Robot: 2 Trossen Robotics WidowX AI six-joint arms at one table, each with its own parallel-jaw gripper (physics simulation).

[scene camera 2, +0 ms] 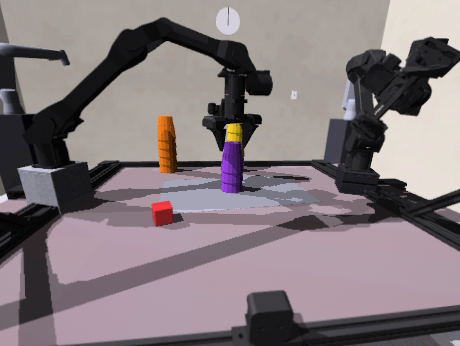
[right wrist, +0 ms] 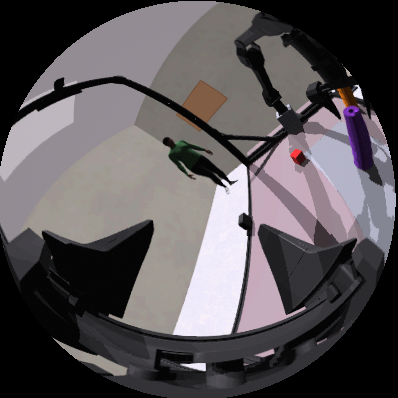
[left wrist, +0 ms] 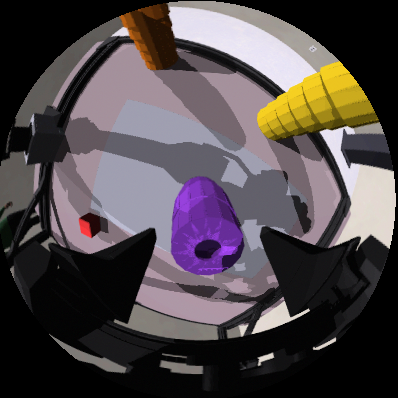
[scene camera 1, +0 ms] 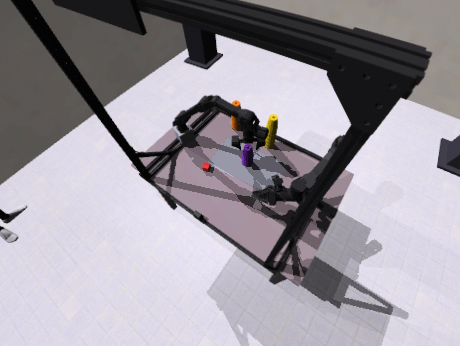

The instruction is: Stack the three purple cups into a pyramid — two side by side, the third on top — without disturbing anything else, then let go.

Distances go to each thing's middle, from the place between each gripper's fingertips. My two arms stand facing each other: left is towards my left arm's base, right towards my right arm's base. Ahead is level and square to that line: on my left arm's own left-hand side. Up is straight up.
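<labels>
Right hand: 28 cm above the pale blue mat point(scene camera 2: 188, 195), 18 cm to the right of it and 29 cm short of it.
My left hand is 130 mm above the pale blue mat, 10 mm to the left of it and 10 mm past it. By its middle, the mat is nearer to my left hand than to my right hand.
</labels>
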